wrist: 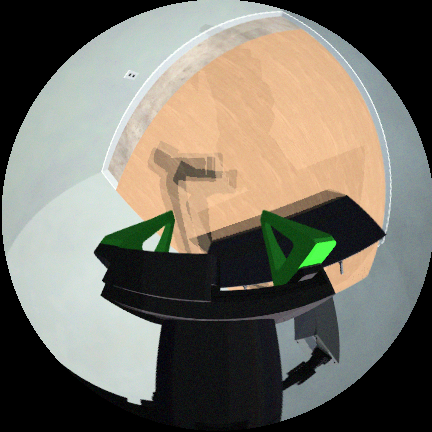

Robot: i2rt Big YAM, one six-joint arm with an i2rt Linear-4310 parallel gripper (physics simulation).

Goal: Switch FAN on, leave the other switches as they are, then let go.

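Seen in the pictures: gripper, between the fingertips: point(217, 214); arm's base, origin of its link: point(321, 354).
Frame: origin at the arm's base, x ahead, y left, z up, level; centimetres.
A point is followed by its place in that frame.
A dark box-like panel point(350, 225) @[x 58.2, y 6.2, z -30.6 cm] stands on the table, seen from a plain dark side, behind and partly covered by my right finger. A small thin lever point(341, 268) @[x 38.8, y 1.9, z -30.4 cm] sticks out past its lower edge at the right. No switch labels show, so I cannot tell which switch is FAN or how any switch is set. My gripper point(217, 214) @[x 72.8, y 32.5, z -20.9 cm] is open and empty, its two green fingers wide apart. The right finger overlaps the panel in the view; whether it touches cannot be told. The left finger is off to the panel's left.
The wooden table top point(310, 110) @[x 83.7, y 10.3, z -42.2 cm] carries shadows of the arm and has a grey stone-like strip point(175, 75) along its far left side. A wall outlet point(131, 75) is at the upper left. Dark arm links point(306, 367) @[x 7.7, y 9.6, z 3.8 cm] show at the lower right.
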